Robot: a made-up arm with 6 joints.
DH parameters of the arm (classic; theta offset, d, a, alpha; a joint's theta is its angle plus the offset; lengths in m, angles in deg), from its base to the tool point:
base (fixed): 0 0.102 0 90
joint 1: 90 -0.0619 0.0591 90
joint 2: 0 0.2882 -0.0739 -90
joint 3: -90 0.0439 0.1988 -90
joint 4: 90 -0.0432 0.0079 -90
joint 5: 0 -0.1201 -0.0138 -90
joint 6: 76.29 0 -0.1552 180
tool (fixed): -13.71 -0.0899 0 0
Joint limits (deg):
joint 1: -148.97..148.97
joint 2: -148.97..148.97
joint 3: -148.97..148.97
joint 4: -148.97..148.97
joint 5: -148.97..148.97
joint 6: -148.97..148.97
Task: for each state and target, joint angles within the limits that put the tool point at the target. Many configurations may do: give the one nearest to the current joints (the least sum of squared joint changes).
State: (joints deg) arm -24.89 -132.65 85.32 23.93 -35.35 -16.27
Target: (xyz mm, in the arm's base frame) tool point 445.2 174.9 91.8
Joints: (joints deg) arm -5.75 -128.93 90.55 23.95 -35.32 -7.84
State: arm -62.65 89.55 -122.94 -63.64 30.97 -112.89
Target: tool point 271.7 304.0 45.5
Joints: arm -8.45 131.79 -120.66 -80.62 47.63 -86.46
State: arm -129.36 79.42 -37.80 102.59 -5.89 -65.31
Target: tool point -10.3 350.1 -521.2
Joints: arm -107.97 98.05 -19.32 91.20 6.30 -77.05
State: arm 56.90 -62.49 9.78 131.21 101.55 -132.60
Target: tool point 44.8 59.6 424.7
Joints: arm 100.20 -84.44 3.98 144.74 100.22 -139.81
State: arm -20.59 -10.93 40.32 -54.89 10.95 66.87
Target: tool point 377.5 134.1 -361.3
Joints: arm -42.18 17.44 10.70 -38.00 6.42 64.78
